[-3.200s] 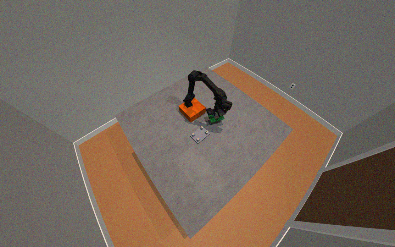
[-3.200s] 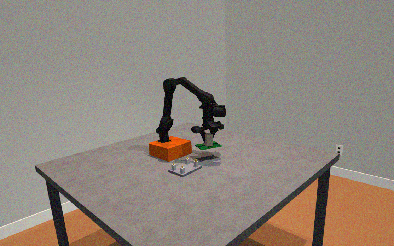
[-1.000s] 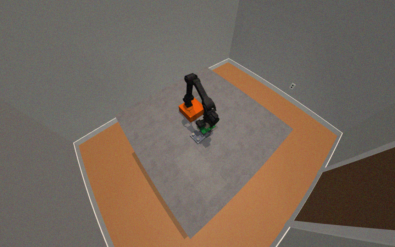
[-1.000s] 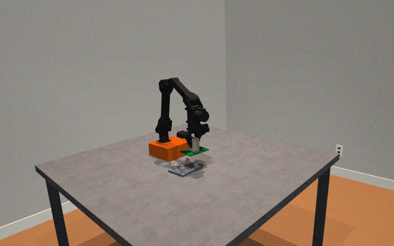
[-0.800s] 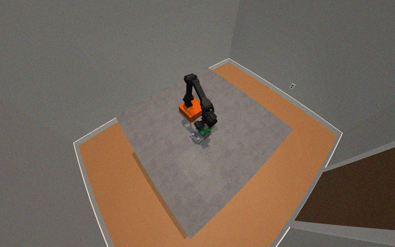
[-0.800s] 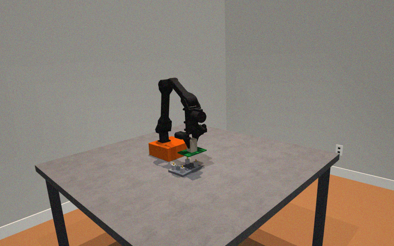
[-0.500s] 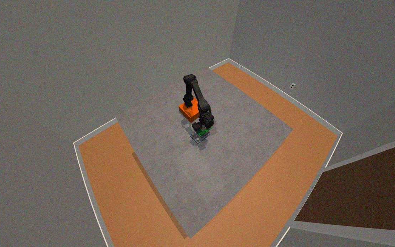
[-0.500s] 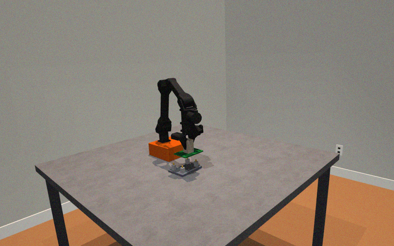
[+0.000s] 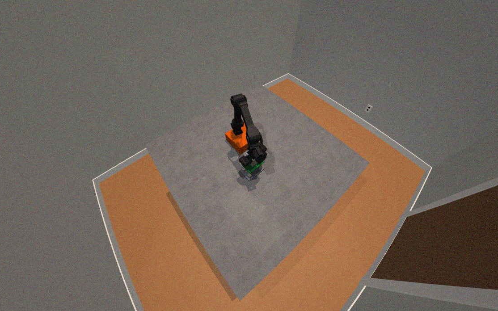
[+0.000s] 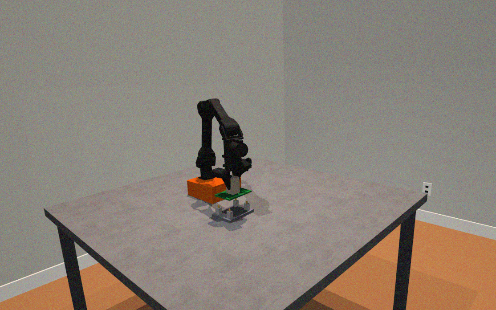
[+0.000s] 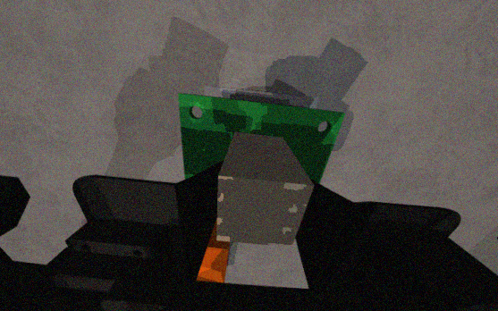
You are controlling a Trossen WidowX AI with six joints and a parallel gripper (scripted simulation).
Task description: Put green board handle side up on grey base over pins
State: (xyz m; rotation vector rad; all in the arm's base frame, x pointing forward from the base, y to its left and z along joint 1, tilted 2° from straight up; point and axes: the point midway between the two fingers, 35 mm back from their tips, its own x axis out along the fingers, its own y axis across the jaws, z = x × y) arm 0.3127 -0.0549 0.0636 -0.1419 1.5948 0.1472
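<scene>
Right now my gripper tip is 110 mm above the grey base. Round my gripper tip: green board (right at my gripper tip).
</scene>
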